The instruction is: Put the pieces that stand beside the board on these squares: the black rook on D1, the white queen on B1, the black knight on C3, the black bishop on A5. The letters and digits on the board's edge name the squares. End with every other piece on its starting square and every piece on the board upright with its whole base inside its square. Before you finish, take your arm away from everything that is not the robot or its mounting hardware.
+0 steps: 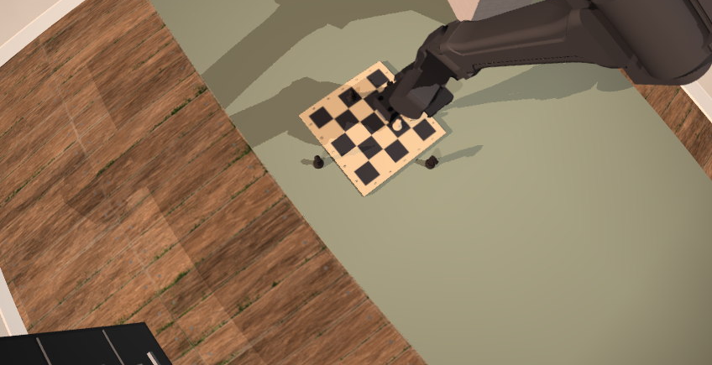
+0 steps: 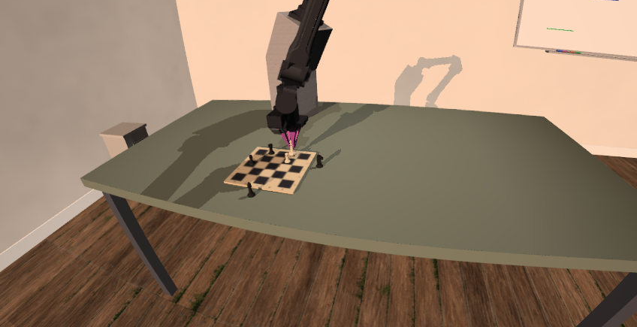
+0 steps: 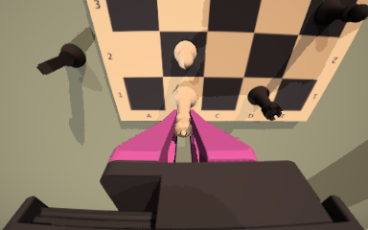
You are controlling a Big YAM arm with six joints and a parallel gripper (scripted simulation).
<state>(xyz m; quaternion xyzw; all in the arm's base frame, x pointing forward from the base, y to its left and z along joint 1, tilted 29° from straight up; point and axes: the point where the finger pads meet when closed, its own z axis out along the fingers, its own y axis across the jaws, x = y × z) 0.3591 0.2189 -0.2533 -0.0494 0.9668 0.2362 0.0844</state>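
Right now my hand is 1 cm short of the white queen. The rest, counted from my hand: small white piece (5 cm ahead, 2 cm below); then chessboard (9 cm ahead, 4 cm below, 3 cm to the right).
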